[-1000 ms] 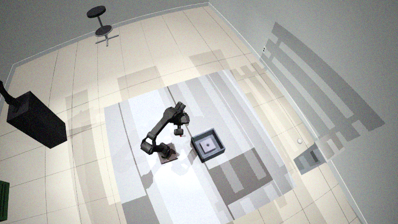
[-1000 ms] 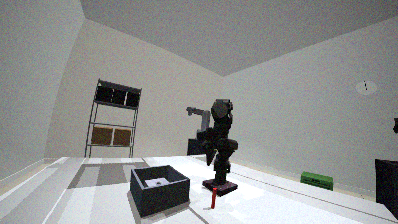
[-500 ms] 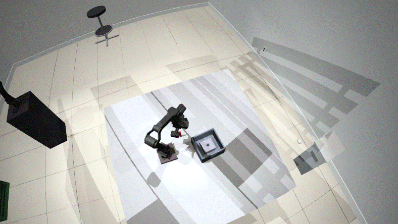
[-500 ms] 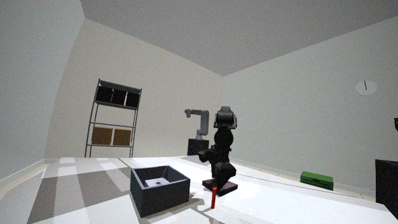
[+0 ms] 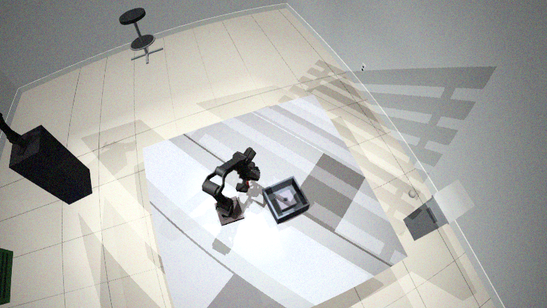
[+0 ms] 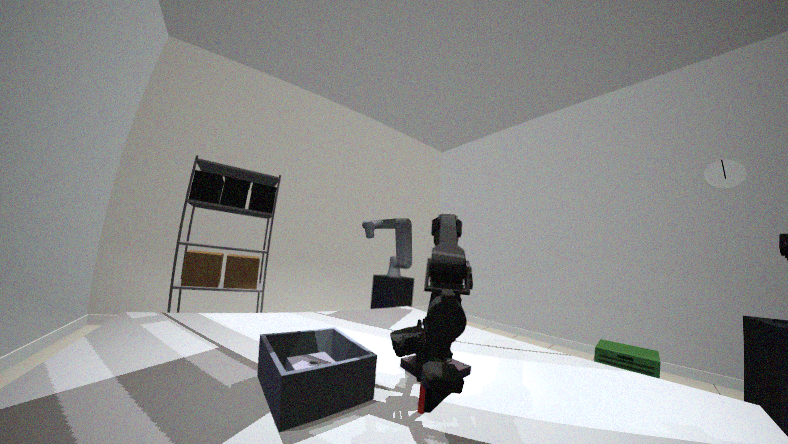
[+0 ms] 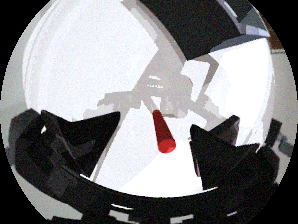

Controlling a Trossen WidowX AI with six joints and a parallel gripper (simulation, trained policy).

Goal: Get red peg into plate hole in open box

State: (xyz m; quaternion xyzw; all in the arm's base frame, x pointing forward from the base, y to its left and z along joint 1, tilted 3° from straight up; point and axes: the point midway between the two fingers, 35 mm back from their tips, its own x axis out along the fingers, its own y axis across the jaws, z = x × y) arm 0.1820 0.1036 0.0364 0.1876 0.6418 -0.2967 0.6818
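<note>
The red peg is right at my gripper tip. The rest, counted from my gripper tip: grey box 19 cm to the right, 14 cm ahead, 1 cm below.
</note>
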